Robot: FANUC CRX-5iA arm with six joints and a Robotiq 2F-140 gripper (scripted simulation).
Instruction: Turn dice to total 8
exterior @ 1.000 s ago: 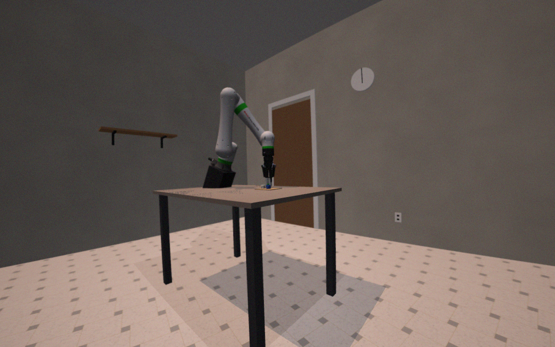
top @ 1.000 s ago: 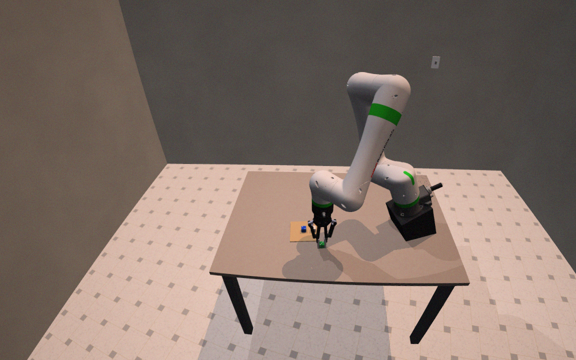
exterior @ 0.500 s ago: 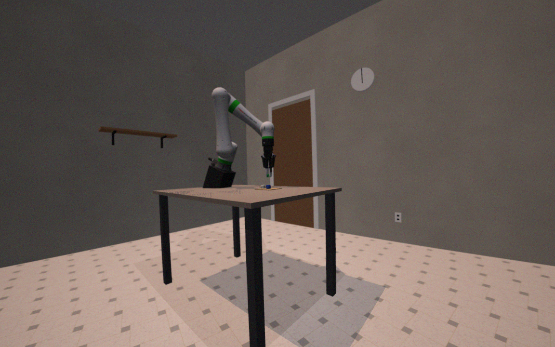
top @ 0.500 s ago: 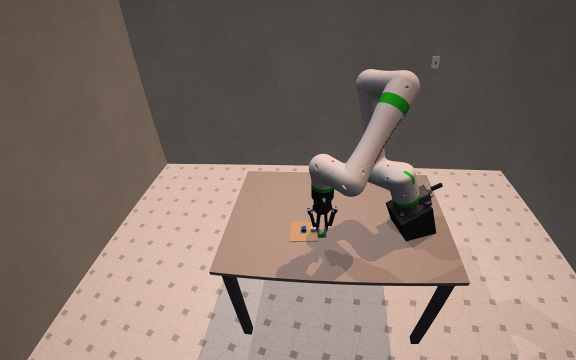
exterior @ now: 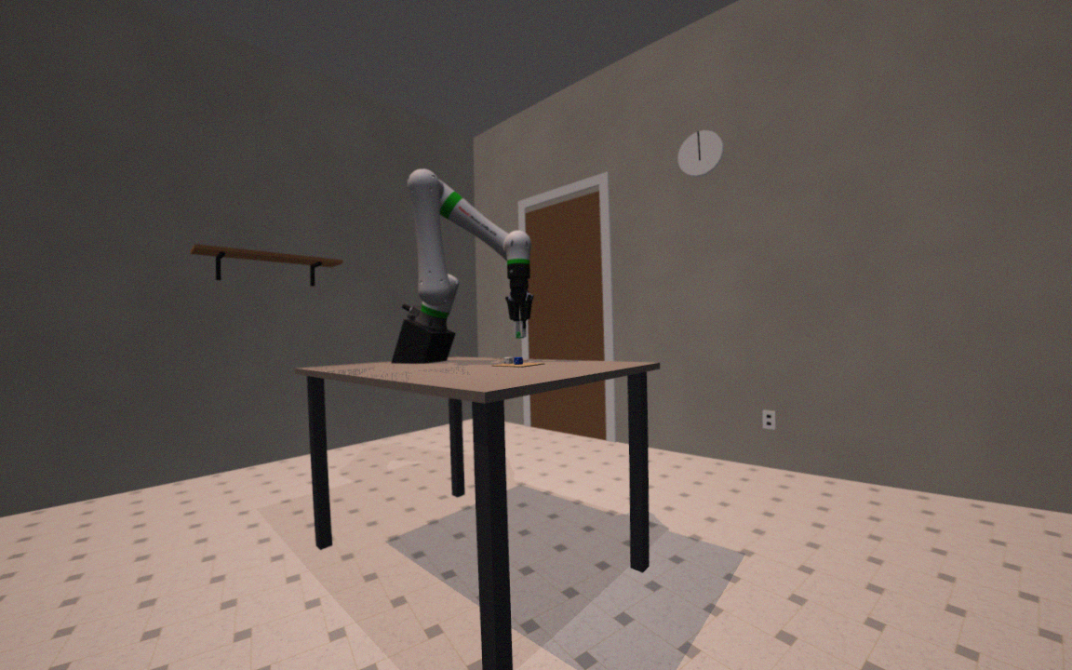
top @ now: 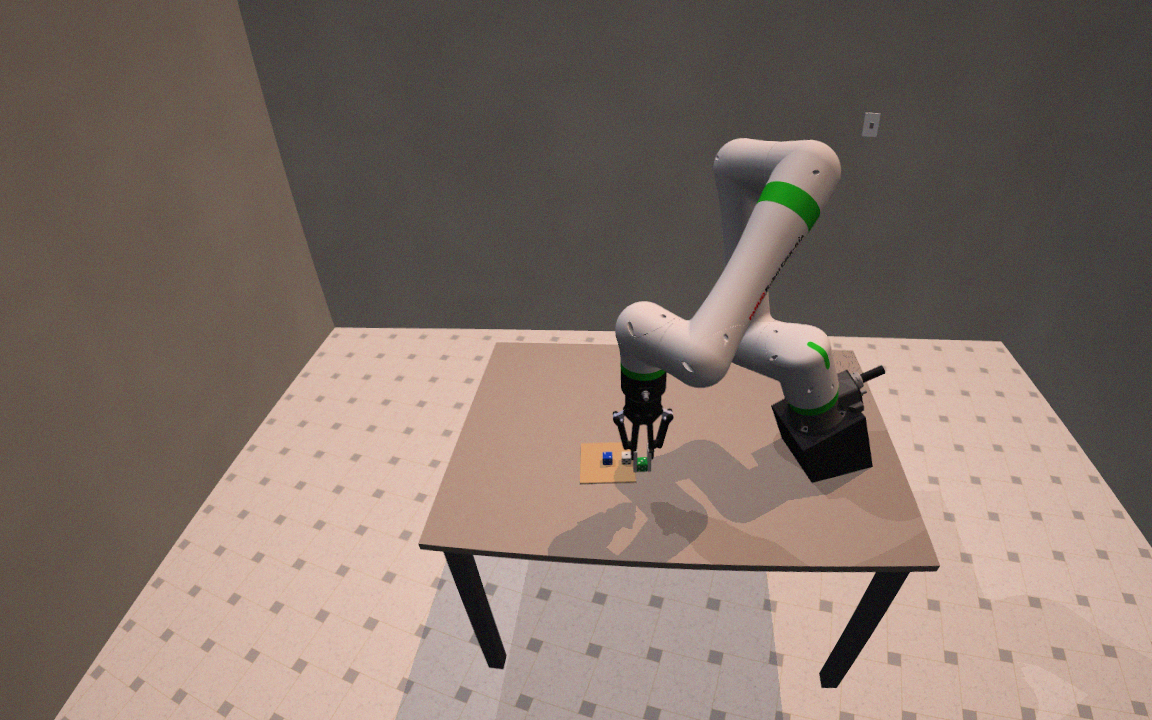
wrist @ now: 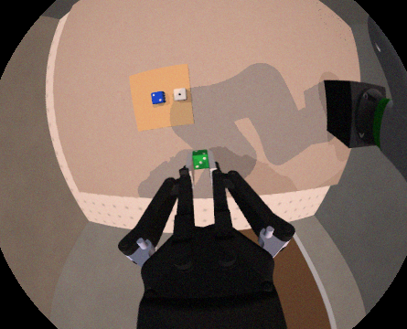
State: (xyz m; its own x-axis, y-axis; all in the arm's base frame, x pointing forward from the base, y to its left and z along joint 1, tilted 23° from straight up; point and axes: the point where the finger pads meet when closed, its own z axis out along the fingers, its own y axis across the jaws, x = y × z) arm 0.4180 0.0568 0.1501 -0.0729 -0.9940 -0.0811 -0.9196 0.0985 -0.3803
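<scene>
My hand is 20 mm above the green die. The rest, counted from my hand: mat: 130 mm below, 120 mm to the right, 70 mm ahead; then blue die: 120 mm to the right, 120 mm below, 70 mm ahead; then white die: 120 mm to the right, 120 mm below, 20 mm ahead.
</scene>
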